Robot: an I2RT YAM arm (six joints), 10 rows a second.
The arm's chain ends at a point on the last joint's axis. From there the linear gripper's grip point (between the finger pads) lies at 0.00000 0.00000 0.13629 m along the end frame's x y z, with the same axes.
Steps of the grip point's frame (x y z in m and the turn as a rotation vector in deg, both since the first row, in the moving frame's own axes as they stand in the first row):
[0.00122 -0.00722 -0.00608 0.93 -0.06 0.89]
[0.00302 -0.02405 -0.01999 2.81 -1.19 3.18]
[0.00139 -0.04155 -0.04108 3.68 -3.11 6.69]
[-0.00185 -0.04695 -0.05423 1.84 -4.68 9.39]
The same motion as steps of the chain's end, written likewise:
[0.00135 -0.00501 -0.00606 0.93 -0.06 0.89]
[0.00566 -0.01729 -0.01980 2.81 -1.19 3.18]
[0.00825 -0.03240 -0.04060 3.68 -3.11 6.69]
[0.00886 -0.04169 -0.05371 1.84 -4.68 9.39]

